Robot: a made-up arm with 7 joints.
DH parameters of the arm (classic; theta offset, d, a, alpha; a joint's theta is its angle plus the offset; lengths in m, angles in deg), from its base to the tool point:
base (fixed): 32.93 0 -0.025 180
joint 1: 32.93 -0.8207 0.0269 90
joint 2: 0 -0.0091 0.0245 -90
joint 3: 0 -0.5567 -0.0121 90
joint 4: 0 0.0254 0.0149 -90
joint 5: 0 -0.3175 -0.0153 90
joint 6: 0 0.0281 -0.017 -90
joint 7: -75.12 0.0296 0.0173 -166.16
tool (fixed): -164.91 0.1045 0 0
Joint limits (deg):
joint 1: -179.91..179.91
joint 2: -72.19..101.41
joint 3: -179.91..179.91
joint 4: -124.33..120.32
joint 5: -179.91..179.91
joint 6: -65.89..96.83
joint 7: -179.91..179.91
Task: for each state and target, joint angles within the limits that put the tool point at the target. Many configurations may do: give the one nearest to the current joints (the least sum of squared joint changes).
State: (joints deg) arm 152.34 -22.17 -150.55 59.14 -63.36 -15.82 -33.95
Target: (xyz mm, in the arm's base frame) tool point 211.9 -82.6 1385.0
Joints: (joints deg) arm 156.85 10.64 -151.12 102.75 -64.39 -14.12 -31.26
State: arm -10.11 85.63 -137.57 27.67 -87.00 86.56 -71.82
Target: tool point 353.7 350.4 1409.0
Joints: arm -29.85 57.37 -134.07 66.30 -79.55 90.03 -70.45
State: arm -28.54 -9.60 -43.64 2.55 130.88 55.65 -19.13
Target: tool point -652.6 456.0 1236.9
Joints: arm 35.37 -68.86 -51.04 8.31 128.64 49.02 -19.89
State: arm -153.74 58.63 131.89 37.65 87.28 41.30 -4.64
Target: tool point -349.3 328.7 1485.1
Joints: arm -158.12 46.99 138.51 49.08 87.18 44.73 -4.72
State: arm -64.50 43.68 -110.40 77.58 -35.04 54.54 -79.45
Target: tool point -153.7 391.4 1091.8
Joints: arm -64.01 60.29 -95.29 115.98 -27.91 58.29 -78.79
